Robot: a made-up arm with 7 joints.
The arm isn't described. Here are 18 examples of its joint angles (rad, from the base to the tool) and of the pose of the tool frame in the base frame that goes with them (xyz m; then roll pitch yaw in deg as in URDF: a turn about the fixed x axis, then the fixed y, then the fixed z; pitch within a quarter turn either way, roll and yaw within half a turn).
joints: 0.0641 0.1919 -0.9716 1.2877 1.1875 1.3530 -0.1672
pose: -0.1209 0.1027 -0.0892 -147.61 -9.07 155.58
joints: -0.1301 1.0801 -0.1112 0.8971 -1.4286 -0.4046 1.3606
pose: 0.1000 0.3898 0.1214 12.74 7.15 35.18
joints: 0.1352 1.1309 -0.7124 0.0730 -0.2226 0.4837 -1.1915
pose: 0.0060 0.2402 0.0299 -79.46 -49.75 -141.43
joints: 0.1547 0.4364 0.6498 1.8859 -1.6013 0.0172 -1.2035
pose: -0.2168 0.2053 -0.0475 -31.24 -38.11 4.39
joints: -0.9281 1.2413 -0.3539 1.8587 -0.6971 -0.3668 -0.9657
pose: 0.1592 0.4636 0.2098 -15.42 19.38 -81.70
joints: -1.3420 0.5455 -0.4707 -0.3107 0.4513 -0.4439 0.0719
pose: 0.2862 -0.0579 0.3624 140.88 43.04 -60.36
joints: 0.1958 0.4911 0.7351 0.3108 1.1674 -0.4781 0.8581
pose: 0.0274 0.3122 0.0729 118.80 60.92 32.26
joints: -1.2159 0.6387 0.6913 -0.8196 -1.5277 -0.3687 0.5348
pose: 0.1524 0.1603 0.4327 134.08 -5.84 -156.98
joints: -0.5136 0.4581 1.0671 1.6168 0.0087 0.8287 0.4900
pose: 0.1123 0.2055 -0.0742 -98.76 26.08 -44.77
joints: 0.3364 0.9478 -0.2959 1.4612 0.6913 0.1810 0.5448
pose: -0.1815 0.4006 0.1260 -145.71 9.81 171.14
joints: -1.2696 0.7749 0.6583 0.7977 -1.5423 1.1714 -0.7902
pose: 0.3816 0.2542 0.3518 80.96 -27.07 165.17
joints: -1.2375 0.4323 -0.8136 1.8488 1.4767 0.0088 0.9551
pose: 0.3567 0.1817 0.0714 -156.48 35.32 76.83
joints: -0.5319 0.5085 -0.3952 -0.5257 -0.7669 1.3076 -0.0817
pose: 0.2114 0.0026 0.1433 -31.77 -9.19 -142.14
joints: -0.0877 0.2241 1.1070 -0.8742 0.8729 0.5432 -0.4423
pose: 0.0587 0.2363 0.2449 44.38 50.44 -3.79
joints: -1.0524 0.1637 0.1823 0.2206 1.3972 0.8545 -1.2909
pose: 0.4046 0.0565 0.2257 -43.18 30.57 -123.08
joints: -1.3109 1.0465 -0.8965 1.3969 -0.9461 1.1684 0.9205
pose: 0.3146 0.3421 0.2192 -20.92 74.58 -10.34
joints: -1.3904 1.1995 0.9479 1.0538 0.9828 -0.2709 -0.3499
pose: 0.2530 0.4278 0.4346 47.39 38.26 -29.84
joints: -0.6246 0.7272 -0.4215 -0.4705 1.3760 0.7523 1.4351
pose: 0.2351 0.0692 0.2080 116.88 -34.35 -0.33
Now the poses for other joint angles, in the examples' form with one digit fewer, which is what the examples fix.
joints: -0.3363 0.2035 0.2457 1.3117 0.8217 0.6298 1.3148
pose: 0.074 0.126 -0.105 173.7 62.1 131.0
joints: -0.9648 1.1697 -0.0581 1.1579 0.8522 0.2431 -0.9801
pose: 0.280 0.418 0.246 -87.0 35.6 -130.3
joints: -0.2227 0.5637 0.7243 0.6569 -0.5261 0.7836 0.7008
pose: 0.125 0.324 0.037 -40.8 30.1 -17.9
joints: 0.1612 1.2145 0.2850 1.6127 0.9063 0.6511 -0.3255
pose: -0.117 0.470 0.230 -172.6 31.7 -136.2
